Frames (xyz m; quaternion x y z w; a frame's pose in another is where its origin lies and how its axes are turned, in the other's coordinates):
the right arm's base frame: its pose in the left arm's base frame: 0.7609 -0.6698 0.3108 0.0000 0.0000 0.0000 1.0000
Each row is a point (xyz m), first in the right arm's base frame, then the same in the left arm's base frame.
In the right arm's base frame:
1: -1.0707 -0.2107 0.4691
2: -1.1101 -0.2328 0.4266
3: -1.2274 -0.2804 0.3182
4: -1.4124 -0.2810 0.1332
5: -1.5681 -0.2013 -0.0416
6: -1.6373 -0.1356 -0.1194
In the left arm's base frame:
1: -0.3098 -0.8805 0.7799
2: -0.3492 -0.9026 0.7374
3: -0.4665 -0.9502 0.6290
4: -0.6515 -0.9508 0.4440
5: -0.8072 -0.8711 0.2692
6: -0.8764 -0.8054 0.1914

